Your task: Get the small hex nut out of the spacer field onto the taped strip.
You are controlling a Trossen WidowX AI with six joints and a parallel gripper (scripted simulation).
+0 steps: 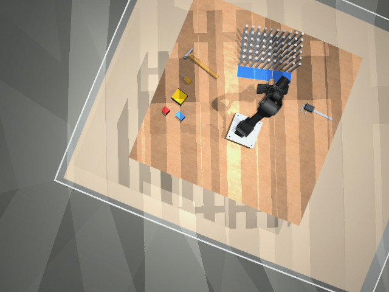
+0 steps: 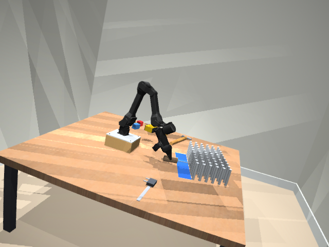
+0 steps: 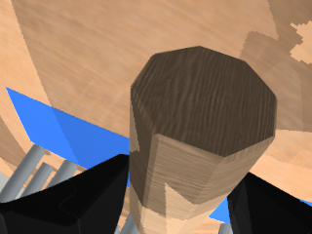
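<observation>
The blue taped strip lies 60 mm ahead of my gripper tip, 80 mm to the left of it and 40 mm below it. From my gripper tip the other things lie so: blue cube 510 mm behind, 420 mm to the left, 20 mm below; then grey hex nut 230 mm ahead, 120 mm to the left, 30 mm below; then yellow screwdriver 270 mm behind, 520 mm to the left, 20 mm below.
</observation>
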